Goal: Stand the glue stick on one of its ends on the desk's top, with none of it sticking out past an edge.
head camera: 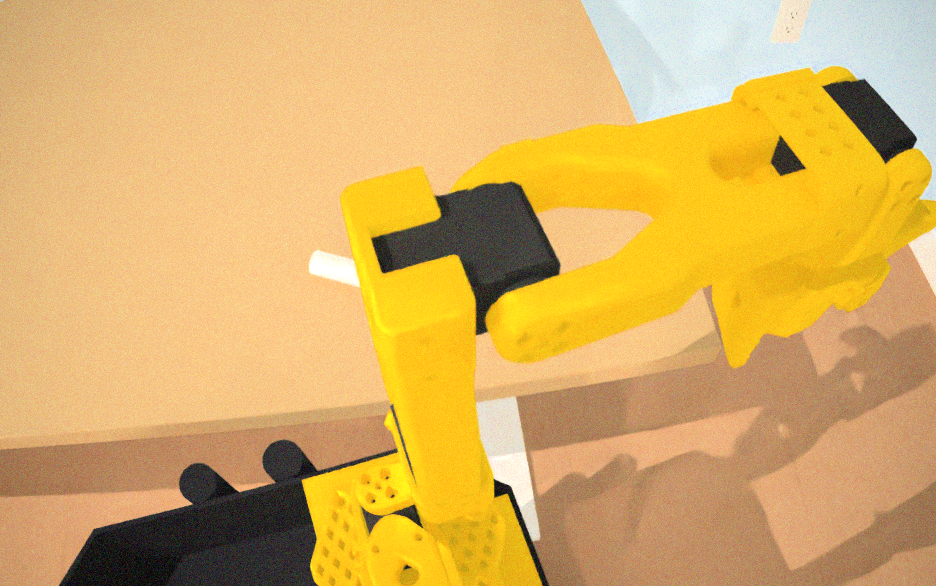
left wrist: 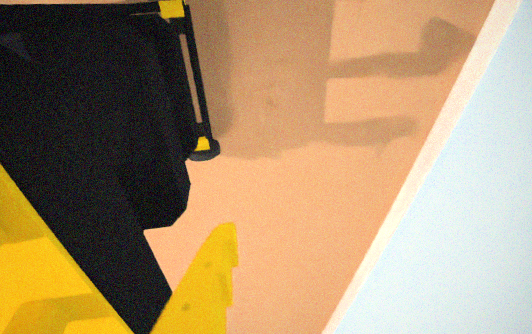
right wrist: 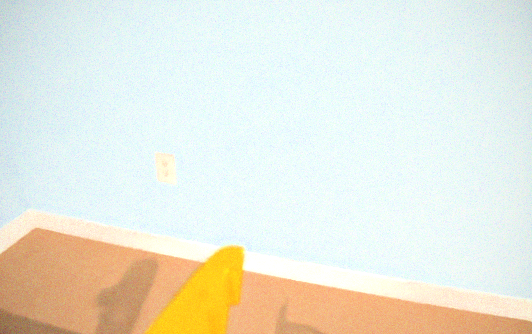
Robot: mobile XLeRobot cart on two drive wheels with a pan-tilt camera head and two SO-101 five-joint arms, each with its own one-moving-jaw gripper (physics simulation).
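Places are measured from the left arm's base along level axes (x ahead, y left, z up), in centimetres.
Where they show: left hand, tool point: (head camera: 739, 357) (left wrist: 235, 238); right hand, tool point: (right wrist: 242, 268); left arm's base, link origin: (head camera: 400, 522).
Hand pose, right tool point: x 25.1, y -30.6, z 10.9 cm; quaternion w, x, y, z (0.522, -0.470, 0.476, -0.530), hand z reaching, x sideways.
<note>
Things, the pixels of their centre, and the offset from my right tool point. Level surfaces: height alone.
- white glue stick, body centre: (head camera: 367, 276) dy +50.8, dx -22.6, dz -15.4 cm
- tan desk top, surface height: dz -16.4 cm
- outlet, body centre: (right wrist: 165, 168) dy +34.5, dx +93.4, dz -48.4 cm
The white glue stick (head camera: 330, 267) lies flat on the tan desk top (head camera: 199, 159), a little back from the front edge. Its right end is hidden behind my left arm (head camera: 427, 356), which rises in front of it. The left gripper (left wrist: 231, 233) shows only one notched yellow jaw in the left wrist view, so it is fully open; it points down at the floor beside the cart, away from the desk. The right gripper (right wrist: 234, 255) also shows only one jaw, so it is fully open; it faces the blue wall, with nothing near it.
The desk's front edge (head camera: 261, 422) runs across the head view, with its right corner (head camera: 711, 352) under my arm. A white desk leg (head camera: 510, 457) stands below. The cart's black base (head camera: 199, 539) (left wrist: 94, 126) is close by. A blue wall (right wrist: 293, 108) has an outlet (right wrist: 165, 168) and a white baseboard (right wrist: 330, 276).
</note>
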